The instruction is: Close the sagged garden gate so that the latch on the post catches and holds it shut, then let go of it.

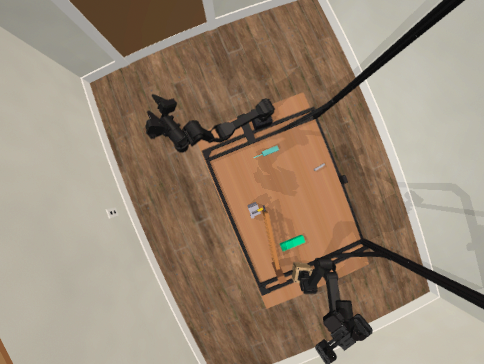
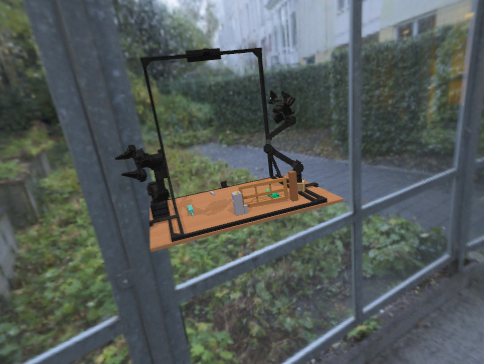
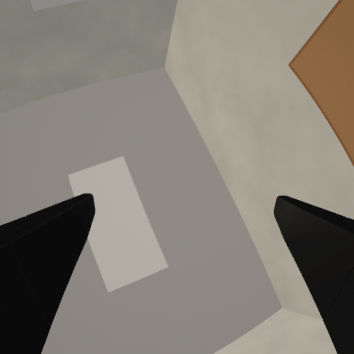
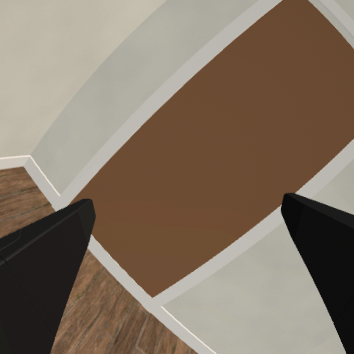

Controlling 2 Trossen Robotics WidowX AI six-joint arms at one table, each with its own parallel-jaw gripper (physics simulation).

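Pixels of known places: left gripper, fingertip midpoint: [image 1: 339,348] [image 2: 275,90] [image 3: 186,204]; right gripper, fingertip midpoint: [image 1: 150,103] [image 2: 118,166] [image 4: 189,205]; left arm's base at its link origin: [image 1: 303,275] [image 2: 297,181]; right arm's base at its link origin: [image 1: 261,115].
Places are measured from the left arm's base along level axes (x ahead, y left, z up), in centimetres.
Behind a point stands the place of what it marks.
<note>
The orange wooden gate [image 1: 271,237] {x 23.3, y 25.2, z 8.6 cm} [image 2: 257,194] {x 24.7, y 26.6, z 1.0 cm} stands upright between the brown hinge post [image 1: 280,276] {x 3.5, y 17.4, z 11.9 cm} [image 2: 293,186] {x 1.6, y 18.4, z 2.6 cm} and the grey latch post [image 1: 254,210] {x 36.3, y 36.4, z 6.2 cm} [image 2: 237,203] {x 35.4, y 39.0, z 0.1 cm}. Its free end is close to the latch post, by a small yellow piece [image 1: 260,210] {x 36.7, y 33.1, z 5.9 cm}. Whether the latch has caught is too small to tell. My left gripper [image 1: 350,346] [image 2: 279,95] {x 8.6, y 11.4, z 64.0 cm} [image 3: 186,204] {x 8.6, y 11.4, z 64.0 cm} is open and empty, raised beyond the hinge-post end of the table. My right gripper [image 1: 151,111] {x 76.0, y 86.1, z 39.6 cm} [image 2: 120,166] {x 76.0, y 86.1, z 39.6 cm} [image 4: 189,205] {x 76.0, y 86.1, z 39.6 cm} is open and empty, out past the opposite end, far from the gate.
A green block [image 1: 293,243] {x 17.9, y 8.3, z -4.3 cm} [image 2: 273,195] {x 16.0, y 15.2, z -4.4 cm} lies beside the gate. A teal tool [image 1: 270,150] {x 72.1, y 31.3, z -4.8 cm} [image 2: 190,209] {x 70.1, y 34.9, z -4.8 cm} lies near the right arm's base. A small grey piece [image 1: 320,167] {x 67.0, y -1.5, z -5.8 cm} [image 2: 212,193] {x 66.4, y 0.2, z -6.5 cm} lies near the far edge. A pale wooden bracket [image 1: 301,272] {x 2.3, y 1.9, z 0.8 cm} stands by the left arm's base. Black frame bars edge the table.
</note>
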